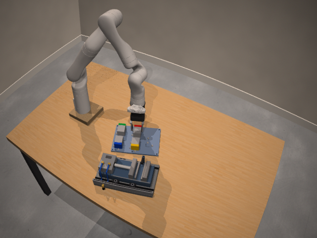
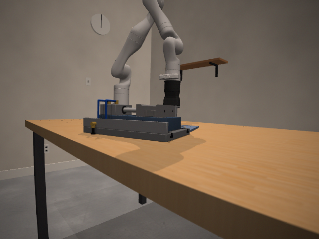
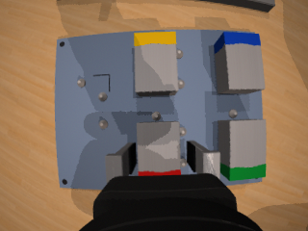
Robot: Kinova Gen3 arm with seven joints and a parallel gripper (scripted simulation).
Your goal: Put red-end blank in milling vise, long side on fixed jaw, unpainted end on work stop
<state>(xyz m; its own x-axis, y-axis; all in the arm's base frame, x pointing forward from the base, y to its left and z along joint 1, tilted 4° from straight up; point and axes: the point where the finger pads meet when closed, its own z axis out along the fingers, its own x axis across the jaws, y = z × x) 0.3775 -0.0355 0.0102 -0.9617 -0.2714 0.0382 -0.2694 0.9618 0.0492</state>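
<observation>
Right now my hand is 30 mm above the red-ended blank. Also, from my hand: green-ended blank: 80 mm behind, 30 mm below, 20 mm to the right; then yellow-ended blank: 90 mm to the right, 30 mm below, 30 mm ahead; then blue-ended blank: 110 mm to the right, 60 mm behind, 30 mm below.
</observation>
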